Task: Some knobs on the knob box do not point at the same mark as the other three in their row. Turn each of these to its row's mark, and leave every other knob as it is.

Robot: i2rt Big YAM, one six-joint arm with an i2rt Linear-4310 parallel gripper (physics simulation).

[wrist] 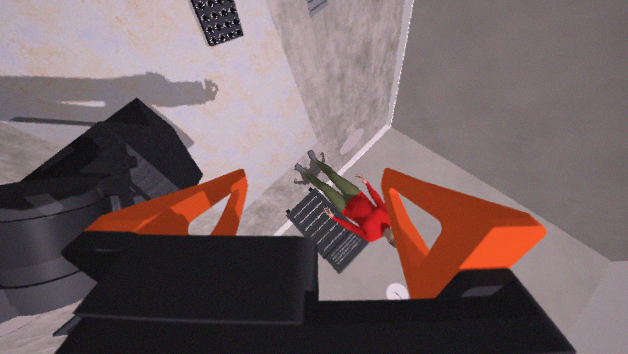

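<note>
The knob box is a dark box with rows of small black knobs, far off on the table top at the upper left of the wrist view. Its upper part is cut off by the frame's top edge. The knobs are too small to tell where they point. My gripper is open, with two orange fingers wide apart and nothing between them. It is well away from the knob box and does not touch it.
The pale table top carries the arm's shadow. Dark arm parts fill the left. Beyond the table edge are a person in a red top, a grey slatted object and the walls.
</note>
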